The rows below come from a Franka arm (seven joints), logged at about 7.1 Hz.
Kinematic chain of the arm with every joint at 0, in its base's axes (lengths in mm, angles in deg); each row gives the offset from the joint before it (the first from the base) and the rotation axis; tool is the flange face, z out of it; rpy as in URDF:
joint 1: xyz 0 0 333 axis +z
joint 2: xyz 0 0 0 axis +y
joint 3: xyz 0 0 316 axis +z
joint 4: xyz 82.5 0 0 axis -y
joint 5: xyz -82.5 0 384 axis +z
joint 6: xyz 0 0 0 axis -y
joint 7: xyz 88 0 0 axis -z
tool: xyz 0 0 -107 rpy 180 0 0
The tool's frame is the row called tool.
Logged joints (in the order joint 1, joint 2, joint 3, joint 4, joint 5, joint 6, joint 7), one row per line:
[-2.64 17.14 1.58 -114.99 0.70 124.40 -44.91]
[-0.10 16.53 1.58 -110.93 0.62 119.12 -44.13]
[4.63 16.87 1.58 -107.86 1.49 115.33 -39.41]
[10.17 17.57 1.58 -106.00 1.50 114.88 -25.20]
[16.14 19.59 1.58 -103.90 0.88 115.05 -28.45]
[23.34 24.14 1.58 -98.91 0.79 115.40 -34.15]
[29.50 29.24 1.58 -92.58 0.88 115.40 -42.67]
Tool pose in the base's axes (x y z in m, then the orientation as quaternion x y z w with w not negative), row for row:
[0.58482 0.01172 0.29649 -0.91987 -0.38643 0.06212 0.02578]
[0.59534 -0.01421 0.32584 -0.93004 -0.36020 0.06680 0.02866]
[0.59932 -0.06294 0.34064 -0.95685 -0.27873 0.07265 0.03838]
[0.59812 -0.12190 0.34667 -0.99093 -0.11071 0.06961 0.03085]
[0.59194 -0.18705 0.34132 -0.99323 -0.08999 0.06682 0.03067]
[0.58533 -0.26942 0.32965 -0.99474 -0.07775 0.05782 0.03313]
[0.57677 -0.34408 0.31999 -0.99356 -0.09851 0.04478 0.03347]
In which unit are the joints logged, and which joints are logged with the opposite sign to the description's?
The joints are logged in degrees. Opposite sign: joint 1, joint 3.
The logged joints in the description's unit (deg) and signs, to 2 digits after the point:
[2.64 17.14 -1.58 -114.99 0.70 124.40 -44.91]
[0.10 16.53 -1.58 -110.93 0.62 119.12 -44.13]
[-4.63 16.87 -1.58 -107.86 1.49 115.33 -39.41]
[-10.17 17.57 -1.58 -106.00 1.50 114.88 -25.20]
[-16.14 19.59 -1.58 -103.90 0.88 115.05 -28.45]
[-23.34 24.14 -1.58 -98.91 0.79 115.40 -34.15]
[-29.50 29.24 -1.58 -92.58 0.88 115.40 -42.67]

